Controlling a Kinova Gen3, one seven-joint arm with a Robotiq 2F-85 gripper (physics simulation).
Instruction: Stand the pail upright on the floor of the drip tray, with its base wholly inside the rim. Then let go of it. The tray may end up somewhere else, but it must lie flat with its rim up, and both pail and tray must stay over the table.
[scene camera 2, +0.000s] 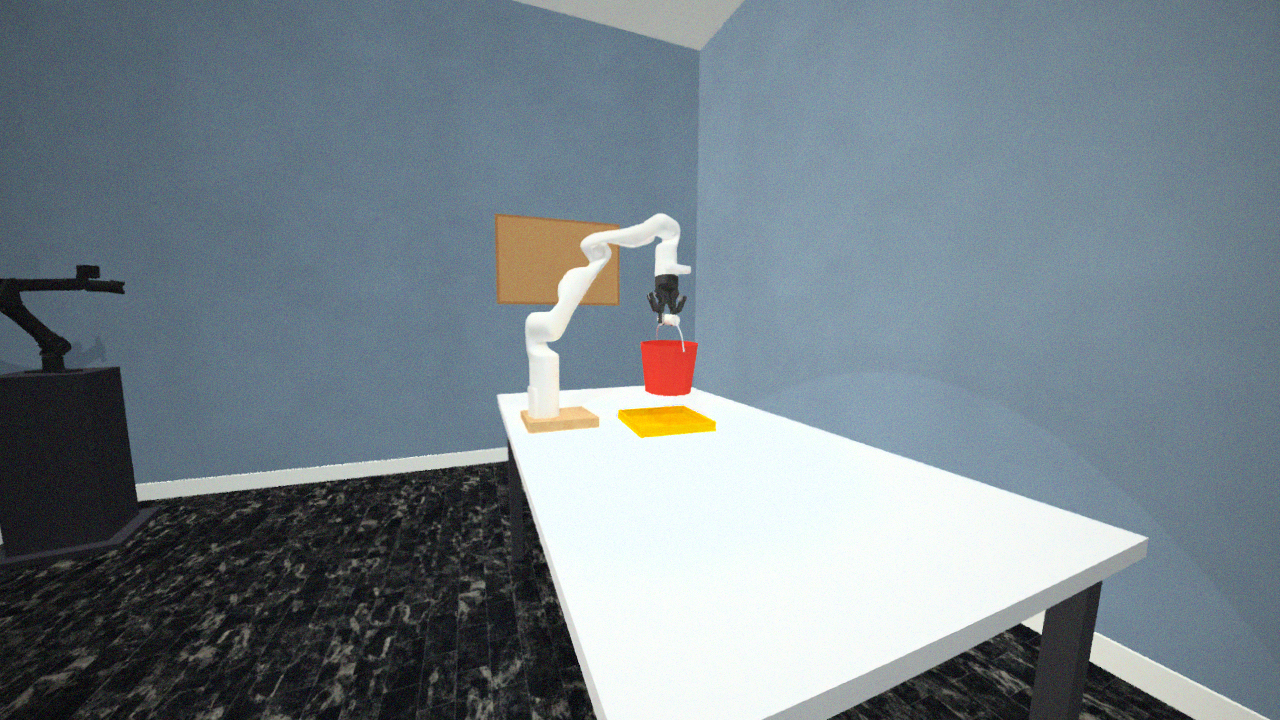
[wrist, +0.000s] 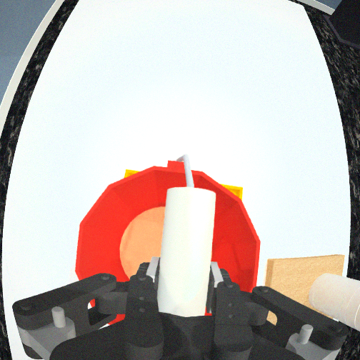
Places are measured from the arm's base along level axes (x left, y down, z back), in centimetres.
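Pixels of known places: gripper, between the fingertips: (scene camera 2: 667, 325); arm's base, origin of its link: (scene camera 2: 545, 415).
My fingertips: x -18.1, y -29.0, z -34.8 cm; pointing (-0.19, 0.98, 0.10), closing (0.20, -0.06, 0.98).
For each thing: its top centre in the pictures, then the offset to it from my fingertips. "spot": a spot on its surface instead. Level surfaces: height alone.
- red pail, a spot on its surface: (scene camera 2: 668, 368) spot: dx -6.4, dy +12.9, dz +4.1 cm
- yellow drip tray, centre of its top: (scene camera 2: 664, 415) dx -0.7, dy +29.2, dz +1.2 cm
- white table, height of its surface: dy +32.1 cm
The red pail (scene camera 2: 668, 368) (wrist: 105, 225) hangs upright by its wire handle, raised above the table. My gripper (scene camera 2: 667, 319) (wrist: 182, 271) is shut on the white grip of the pail's handle, above the pail's open top. The yellow drip tray (scene camera 2: 677, 427) (wrist: 234, 190) lies flat on the table with its rim up. In the wrist view the pail hides most of the tray, and two of its corners show past the pail's far edge. In the scene view the pail's base is above the level of the tray, and a gap shows between them.
The white table (scene camera 2: 760, 537) (wrist: 180, 90) carries the arm's wooden base board (scene camera 2: 572, 419) (wrist: 290, 270), to the right of the pail in the wrist view. A dark robot arm (scene camera 2: 44, 313) stands on a separate dark pedestal (scene camera 2: 62, 456) at the far left.
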